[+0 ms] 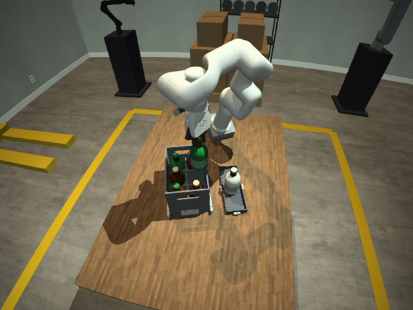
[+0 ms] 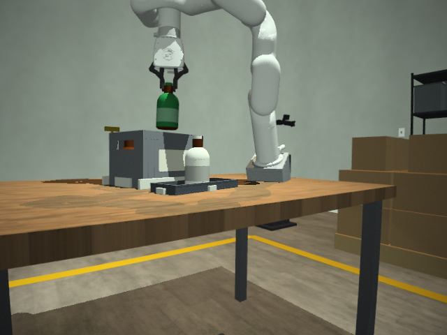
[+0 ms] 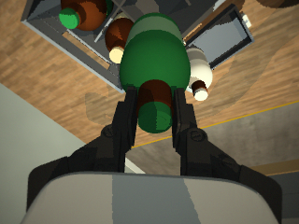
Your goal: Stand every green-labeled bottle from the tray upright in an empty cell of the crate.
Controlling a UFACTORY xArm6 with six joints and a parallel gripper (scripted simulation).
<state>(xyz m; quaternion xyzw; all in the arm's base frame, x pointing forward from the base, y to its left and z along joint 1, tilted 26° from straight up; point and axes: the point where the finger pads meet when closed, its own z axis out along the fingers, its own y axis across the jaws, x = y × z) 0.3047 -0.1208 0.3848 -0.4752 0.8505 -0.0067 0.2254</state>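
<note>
Right now the grey crate is 1 cm ahead of my hand, 7 cm to the right of it and 25 cm below it. The rest, counted from my hand: tray (3 cm behind, 15 cm to the left, 33 cm below); then white-labeled bottle (2 cm behind, 15 cm to the left, 25 cm below).
</note>
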